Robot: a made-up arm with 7 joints. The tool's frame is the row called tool. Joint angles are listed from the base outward.
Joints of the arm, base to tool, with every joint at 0 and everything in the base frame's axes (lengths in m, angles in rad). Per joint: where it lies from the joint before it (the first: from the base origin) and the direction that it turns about. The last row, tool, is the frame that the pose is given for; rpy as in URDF.
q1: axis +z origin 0 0 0.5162
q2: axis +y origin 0 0 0
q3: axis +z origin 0 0 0.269
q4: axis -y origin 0.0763 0 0
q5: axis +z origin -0.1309 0 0.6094
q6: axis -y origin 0 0 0
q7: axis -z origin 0.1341 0 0
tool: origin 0 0 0 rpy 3.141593 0 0
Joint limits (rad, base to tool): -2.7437..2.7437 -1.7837..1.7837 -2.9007..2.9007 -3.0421..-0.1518 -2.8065..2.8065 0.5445..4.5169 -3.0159..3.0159
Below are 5 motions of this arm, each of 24 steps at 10 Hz.
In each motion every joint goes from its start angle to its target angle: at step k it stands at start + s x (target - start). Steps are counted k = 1, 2, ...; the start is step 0. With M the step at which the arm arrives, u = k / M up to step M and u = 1 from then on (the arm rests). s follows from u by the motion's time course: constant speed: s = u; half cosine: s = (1 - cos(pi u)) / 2; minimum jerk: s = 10 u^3 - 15 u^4 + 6 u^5.
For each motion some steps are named. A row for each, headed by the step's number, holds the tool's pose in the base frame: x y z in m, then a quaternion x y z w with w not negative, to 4 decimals.
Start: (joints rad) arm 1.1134 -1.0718 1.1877 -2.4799 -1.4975 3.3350 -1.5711
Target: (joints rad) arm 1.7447 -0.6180 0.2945 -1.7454 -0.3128 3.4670 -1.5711
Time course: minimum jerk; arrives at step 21
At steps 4, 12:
4: -0.4643 0.3515 0.5763 -0.7811 0.1822 0.3294 0.4983
12: -0.4616 0.2279 1.0361 -0.5012 0.3093 0.7855 0.1901

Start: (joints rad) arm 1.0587 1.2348 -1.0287 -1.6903 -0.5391 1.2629 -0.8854
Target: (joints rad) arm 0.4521 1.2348 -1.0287 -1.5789 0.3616 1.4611 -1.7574
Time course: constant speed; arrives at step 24
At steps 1, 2, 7, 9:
1: 0.8158 -0.0223 0.2245 0.5482 0.2249 -0.6898 0.4161
2: 0.8166 -0.0391 0.2241 0.5609 0.2338 -0.6950 0.3843
7: 0.8160 -0.1234 0.2234 0.6206 0.2787 -0.6969 0.2268
9: 0.8138 -0.1572 0.2238 0.6425 0.2967 -0.6867 0.1661

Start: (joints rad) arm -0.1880 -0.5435 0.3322 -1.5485 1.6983 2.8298 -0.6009
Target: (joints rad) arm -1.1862 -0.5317 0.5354 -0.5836 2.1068 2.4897 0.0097
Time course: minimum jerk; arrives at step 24
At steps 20, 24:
20: 0.0769 0.1402 1.4756 -0.3707 -0.1551 -0.6814 0.6118
24: 0.0685 0.1553 1.4764 -0.3759 -0.1660 -0.6767 0.6109

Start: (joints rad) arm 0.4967 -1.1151 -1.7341 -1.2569 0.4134 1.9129 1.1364
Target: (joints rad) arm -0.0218 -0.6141 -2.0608 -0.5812 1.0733 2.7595 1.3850
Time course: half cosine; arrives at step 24
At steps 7, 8, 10, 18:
7: -0.4352 -0.8609 0.7584 0.0541 0.7110 -0.3562 0.6039
8: -0.4849 -0.8301 0.7817 0.0921 0.6999 -0.3938 0.5888
10: -0.5826 -0.7483 0.8370 0.1701 0.6643 -0.4754 0.5512
18: -0.7489 -0.3136 1.0747 0.3632 0.3993 -0.7535 0.3755

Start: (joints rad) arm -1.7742 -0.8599 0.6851 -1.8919 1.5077 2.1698 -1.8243
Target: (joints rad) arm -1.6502 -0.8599 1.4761 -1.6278 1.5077 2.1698 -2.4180
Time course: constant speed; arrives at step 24
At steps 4, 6, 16, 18, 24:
4: 0.4830 -0.3358 1.1081 0.7371 0.3378 0.4794 0.3358
6: 0.5318 -0.3026 1.0915 0.7246 0.3885 0.4658 0.3271
16: 0.7248 -0.0924 0.9798 0.6137 0.6213 0.4072 0.2673
18: 0.7514 -0.0432 0.9531 0.5827 0.6622 0.3979 0.2523
24: 0.8038 0.1134 0.8678 0.4750 0.7698 0.3752 0.2024

